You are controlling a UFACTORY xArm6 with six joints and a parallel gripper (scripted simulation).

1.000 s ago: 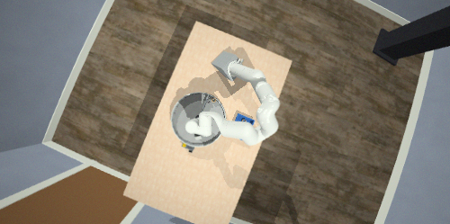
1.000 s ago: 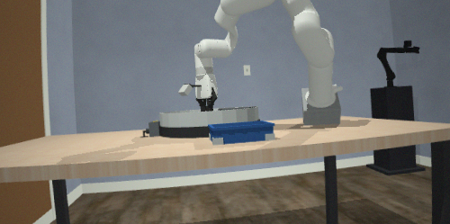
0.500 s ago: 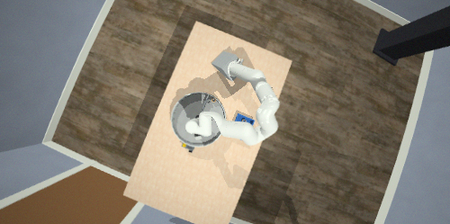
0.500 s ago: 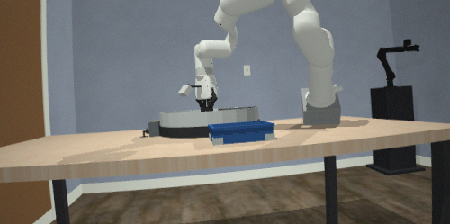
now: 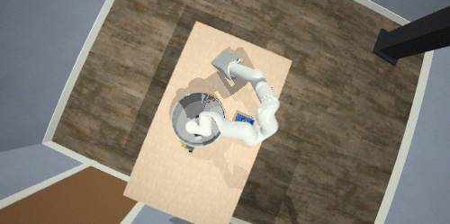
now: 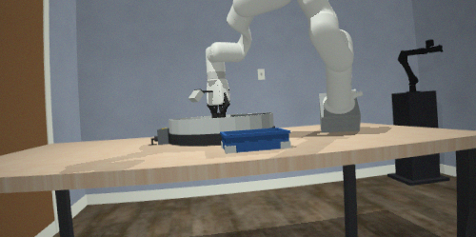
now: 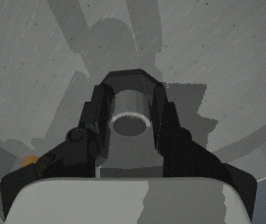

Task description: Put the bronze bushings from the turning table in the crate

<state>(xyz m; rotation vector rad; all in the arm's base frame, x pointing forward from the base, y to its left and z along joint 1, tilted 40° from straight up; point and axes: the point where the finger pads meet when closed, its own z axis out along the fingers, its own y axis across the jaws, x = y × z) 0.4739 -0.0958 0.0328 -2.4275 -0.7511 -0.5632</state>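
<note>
Right now my hand is 40 mm above the grey turning table, 10 mm to the left of it and 10 mm past it. Also, from my hand: blue crate: 330 mm to the left, 100 mm behind, 60 mm below.
</note>
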